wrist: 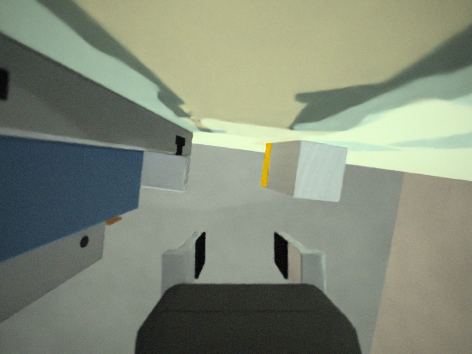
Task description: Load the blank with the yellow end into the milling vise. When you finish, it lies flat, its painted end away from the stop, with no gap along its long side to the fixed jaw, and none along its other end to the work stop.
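Observation:
The blank [320, 171] is a pale grey block with a yellow band on its left end. It shows right of centre in the wrist view, beyond the fingertips and apart from them. Whether it rests on the grey surface or is tilted is hard to tell. My gripper [239, 247] is open, with nothing between its black finger pads. A large blue block [65, 185] with grey parts around it fills the left side and appears to be the milling vise. The fixed jaw and the work stop cannot be told apart with certainty.
A long grey bar [90, 100] with black slots runs along the upper left, and a pale grey block [165, 172] sits at its end. A grey plate [55, 270] with a dark hole and a small orange piece [113, 220] are below. A pinkish surface [430, 260] lies at right.

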